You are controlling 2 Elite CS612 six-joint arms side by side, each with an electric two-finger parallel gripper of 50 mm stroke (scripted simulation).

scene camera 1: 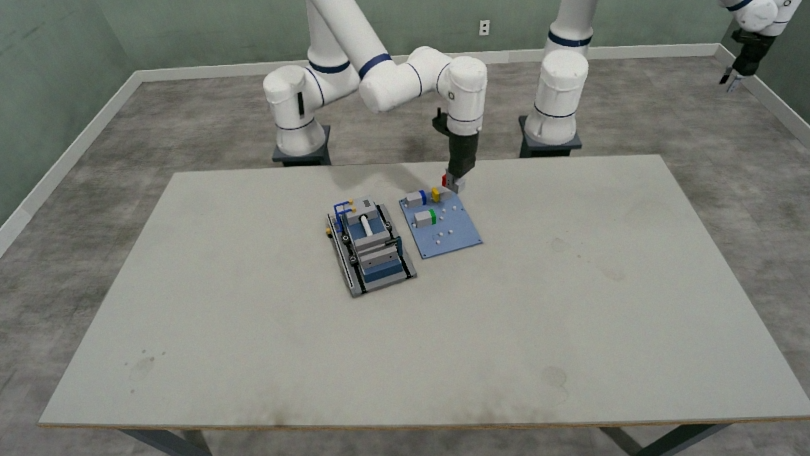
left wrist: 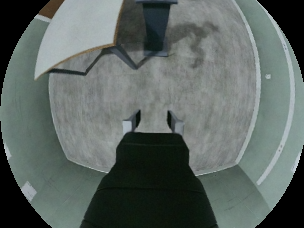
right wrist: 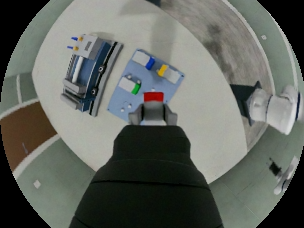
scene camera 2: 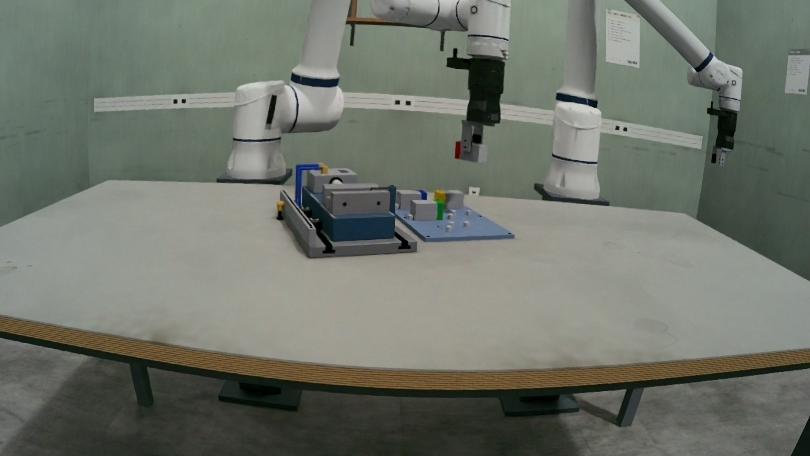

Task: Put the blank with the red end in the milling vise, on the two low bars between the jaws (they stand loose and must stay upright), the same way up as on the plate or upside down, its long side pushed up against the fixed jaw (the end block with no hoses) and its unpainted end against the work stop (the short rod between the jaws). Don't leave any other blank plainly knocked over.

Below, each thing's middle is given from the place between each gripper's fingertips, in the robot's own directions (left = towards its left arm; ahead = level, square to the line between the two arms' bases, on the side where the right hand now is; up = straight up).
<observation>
I see the fixed jaw (scene camera 2: 358, 202) 22 cm to the right of my right hand (scene camera 2: 471, 150), 21 cm ahead of it and 9 cm below it. Round my right hand: blue plate (scene camera 1: 464, 235) (17 cm below, 4 cm to the right, 2 cm ahead).
I see my left gripper (scene camera 1: 725, 87) 45 cm short of the blue plate, 106 cm to the left of it and 17 cm above it. The rest, counted from my left hand: fixed jaw 65 cm ahead, 124 cm to the right, 10 cm below.
</observation>
